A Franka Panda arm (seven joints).
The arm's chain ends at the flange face. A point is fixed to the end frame.
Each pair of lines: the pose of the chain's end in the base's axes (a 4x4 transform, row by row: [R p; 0 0 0 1], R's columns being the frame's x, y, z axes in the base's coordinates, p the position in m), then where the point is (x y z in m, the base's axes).
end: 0.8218, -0.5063, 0.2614, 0.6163; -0.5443, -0.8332, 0.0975, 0.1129; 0.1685, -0.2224, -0.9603, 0.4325; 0, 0, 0, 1
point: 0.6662 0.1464 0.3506
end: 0.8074, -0.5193, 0.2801, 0.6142; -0.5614, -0.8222, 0.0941, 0.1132; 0.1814, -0.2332, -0.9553, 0.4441; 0, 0, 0, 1
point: 0.6663 0.1459 0.3631
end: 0.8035, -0.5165, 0.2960, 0.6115; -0.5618, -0.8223, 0.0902, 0.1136; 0.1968, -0.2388, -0.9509, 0.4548; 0, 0, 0, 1
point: 0.6649 0.1459 0.3746
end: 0.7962, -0.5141, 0.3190, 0.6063; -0.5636, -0.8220, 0.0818, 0.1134; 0.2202, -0.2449, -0.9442, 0.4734; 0, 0, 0, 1
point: 0.6618 0.1449 0.3943
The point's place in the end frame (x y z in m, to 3 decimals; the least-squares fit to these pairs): 0.009 -0.035 0.095
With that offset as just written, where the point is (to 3 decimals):
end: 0.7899, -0.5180, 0.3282, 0.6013; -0.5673, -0.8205, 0.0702, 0.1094; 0.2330, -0.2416, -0.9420, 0.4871; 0, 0, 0, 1
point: 0.658 0.140 0.408
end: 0.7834, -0.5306, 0.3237, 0.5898; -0.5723, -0.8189, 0.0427, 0.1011; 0.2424, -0.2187, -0.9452, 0.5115; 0, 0, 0, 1
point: 0.646 0.129 0.432
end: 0.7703, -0.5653, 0.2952, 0.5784; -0.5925, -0.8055, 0.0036, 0.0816; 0.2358, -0.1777, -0.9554, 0.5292; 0, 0, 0, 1
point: 0.633 0.105 0.447
